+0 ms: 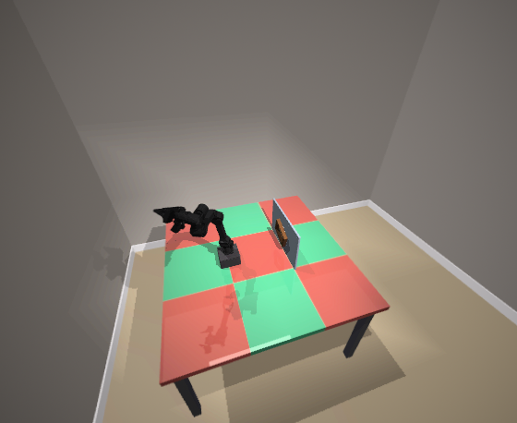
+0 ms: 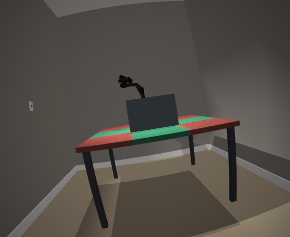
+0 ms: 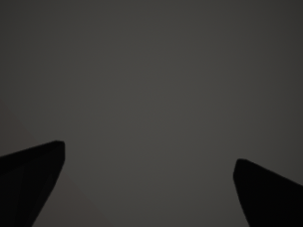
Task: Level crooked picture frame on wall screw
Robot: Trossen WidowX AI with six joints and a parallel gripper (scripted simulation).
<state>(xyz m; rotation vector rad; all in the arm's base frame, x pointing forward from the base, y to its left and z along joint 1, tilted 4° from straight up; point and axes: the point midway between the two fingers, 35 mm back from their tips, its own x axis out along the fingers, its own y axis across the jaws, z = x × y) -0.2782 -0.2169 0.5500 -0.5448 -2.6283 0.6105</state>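
The picture frame lies 73 cm ahead of my gripper tip, 15 cm to the left of it and 48 cm below it. Also, from my gripper tip: grey wall panel: 75 cm ahead, 15 cm to the left, 49 cm below.
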